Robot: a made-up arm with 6 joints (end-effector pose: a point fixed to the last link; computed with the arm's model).
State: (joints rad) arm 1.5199 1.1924 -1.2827 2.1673 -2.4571 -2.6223
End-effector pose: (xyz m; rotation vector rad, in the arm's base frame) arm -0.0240 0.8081 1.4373 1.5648 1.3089 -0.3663
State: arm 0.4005 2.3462 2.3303 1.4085 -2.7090 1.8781
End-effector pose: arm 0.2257 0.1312 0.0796 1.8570 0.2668 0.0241
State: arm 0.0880 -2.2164 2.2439 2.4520 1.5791 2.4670
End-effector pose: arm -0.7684 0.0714 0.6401 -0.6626 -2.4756 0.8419
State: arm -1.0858 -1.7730 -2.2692 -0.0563 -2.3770 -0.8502
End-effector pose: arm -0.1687 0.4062 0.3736 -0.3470 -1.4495 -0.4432
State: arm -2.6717 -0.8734 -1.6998 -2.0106 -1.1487 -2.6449
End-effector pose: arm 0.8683 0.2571 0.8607 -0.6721 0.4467 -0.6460
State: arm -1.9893 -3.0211 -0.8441 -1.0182 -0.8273 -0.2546
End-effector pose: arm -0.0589 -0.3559 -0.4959 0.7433 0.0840 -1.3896
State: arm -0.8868 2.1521 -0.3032 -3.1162 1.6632 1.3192
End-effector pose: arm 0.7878 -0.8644 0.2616 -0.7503 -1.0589 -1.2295
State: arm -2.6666 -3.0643 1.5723 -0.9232 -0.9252 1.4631
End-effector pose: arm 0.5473 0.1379 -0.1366 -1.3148 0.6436 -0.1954
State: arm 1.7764 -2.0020 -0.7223 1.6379 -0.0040 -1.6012
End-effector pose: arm 0.0834 -0.9929 -0.1337 -0.7172 1.6482 -0.2330
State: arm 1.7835 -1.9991 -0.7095 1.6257 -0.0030 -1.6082
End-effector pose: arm 0.0928 -1.0008 -0.1276 -0.7509 1.6435 -0.2283
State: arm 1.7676 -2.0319 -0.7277 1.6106 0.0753 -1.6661
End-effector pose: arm 0.0641 -0.9656 -0.1636 -0.7644 1.7387 -0.1456
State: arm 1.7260 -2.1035 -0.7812 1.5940 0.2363 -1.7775
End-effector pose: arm -0.0020 -0.8750 -0.2369 -0.7443 1.9203 0.0546
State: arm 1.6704 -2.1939 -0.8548 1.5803 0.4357 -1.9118
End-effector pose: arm -0.0773 -0.7445 -0.3121 -0.6870 2.0950 0.3601
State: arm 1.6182 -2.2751 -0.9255 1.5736 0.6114 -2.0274
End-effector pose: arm -0.1331 -0.6155 -0.3614 -0.6107 2.1872 0.6751
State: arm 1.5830 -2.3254 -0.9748 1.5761 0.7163 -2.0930
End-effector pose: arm -0.1620 -0.5295 -0.3827 -0.5435 2.2083 0.8795
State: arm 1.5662 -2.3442 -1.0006 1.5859 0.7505 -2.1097
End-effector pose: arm -0.1730 -0.4922 -0.3882 -0.4963 2.2072 0.9496
